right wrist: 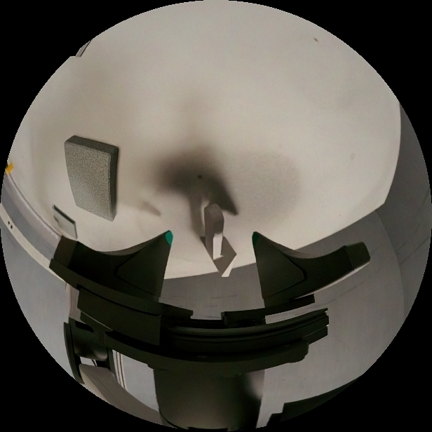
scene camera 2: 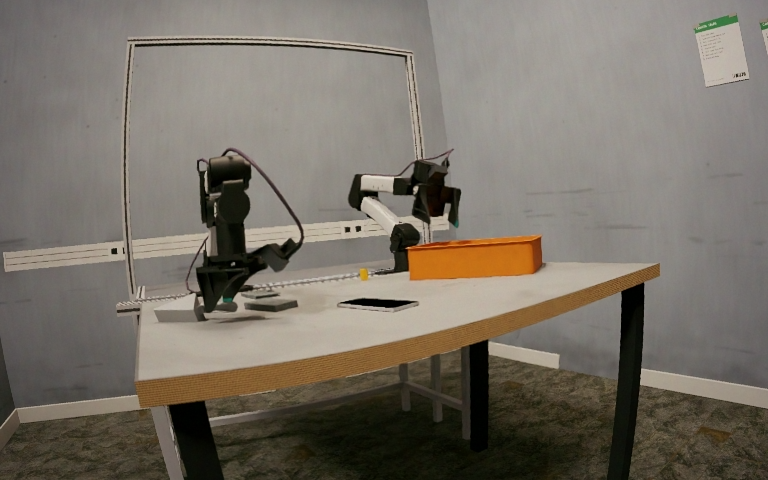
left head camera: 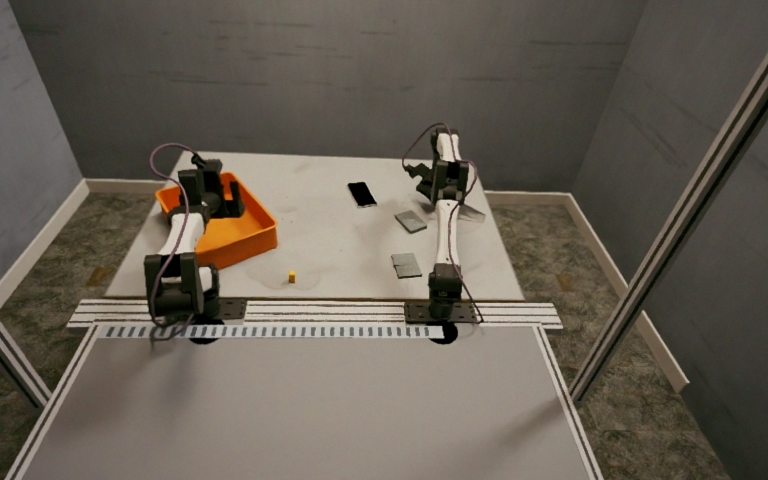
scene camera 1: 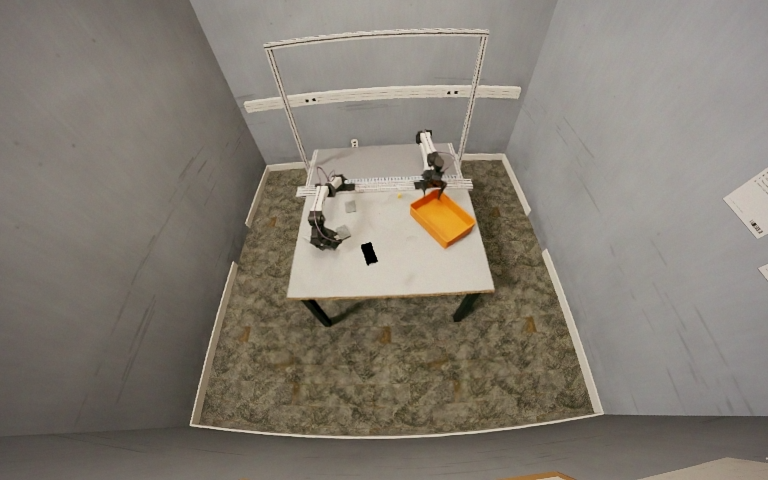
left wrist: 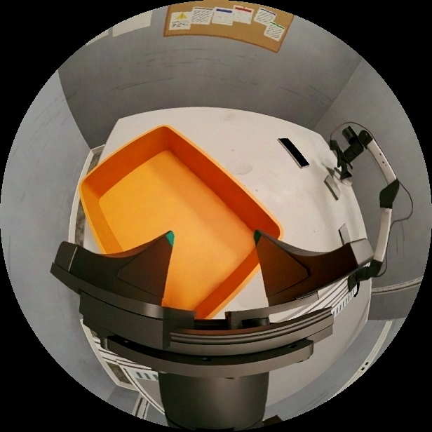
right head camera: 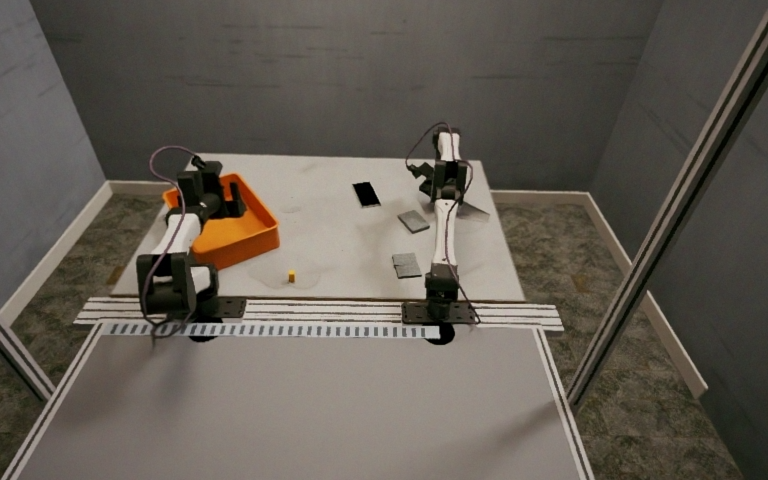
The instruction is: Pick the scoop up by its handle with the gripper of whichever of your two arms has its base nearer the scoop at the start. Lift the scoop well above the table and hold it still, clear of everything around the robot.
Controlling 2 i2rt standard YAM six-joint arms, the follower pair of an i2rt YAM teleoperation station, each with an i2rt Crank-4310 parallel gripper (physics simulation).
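Pixels of known places: left gripper, fingertip midpoint: [scene camera 2: 444,224] [left head camera: 230,207] [scene camera 1: 431,199] [right head camera: 232,208]; right gripper, fingertip midpoint: [scene camera 2: 217,309] [scene camera 1: 321,242]; left arm's base, link origin: [scene camera 2: 404,271] [left head camera: 207,311] [right head camera: 208,310]; right arm's base, link origin: [left head camera: 439,314] [scene camera 1: 341,188] [right head camera: 437,314].
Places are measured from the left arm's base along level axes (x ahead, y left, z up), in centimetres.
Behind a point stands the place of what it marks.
The pale grey scoop [left head camera: 472,215] @[y -82.7, x 40.3, z 1.5 cm] [right head camera: 475,212] @[y -82.3, x 41.0, z 2.1 cm] [scene camera 2: 174,310] @[y -82.5, x 41.6, z 3.0 cm] rests on the table near the edge on the right arm's side. Its handle [right wrist: 214,225] shows upright in the right wrist view, between the lines of the right fingertips. My right gripper [right wrist: 211,233] [scene camera 2: 218,305] @[y -73.7, x 44.3, z 2.6 cm] is open, pointing down low over the scoop, where handle and body meet. In scene camera 2 one finger covers part of the scoop; whether it touches is unclear. The right arm hides much of the scoop in both head views. My left gripper [left wrist: 213,232] [scene camera 2: 440,223] @[y -3.9, x 27.1, z 14.6 cm] is open and empty, above the orange bin's near end.
Two grey blocks [left head camera: 410,221] @[y -59.9, x 36.4, z 1.9 cm] [left head camera: 406,265] @[y -55.8, x 15.3, z 1.3 cm] lie beside the right arm, the farther one close to the scoop. A black phone [left head camera: 361,194] @[y -44.3, x 53.4, z 1.2 cm] [scene camera 2: 377,304] @[y -45.6, x 56.3, z 1.2 cm] lies farther toward the middle. An orange bin [left head camera: 249,250] @[y -8.7, x 20.6, z 3.5 cm] [scene camera 2: 475,260] @[y -6.9, x 42.2, z 4.9 cm] stands under the left gripper. A small yellow block [left head camera: 292,276] @[y -21.9, x 9.9, z 2.9 cm] lies near the rail.
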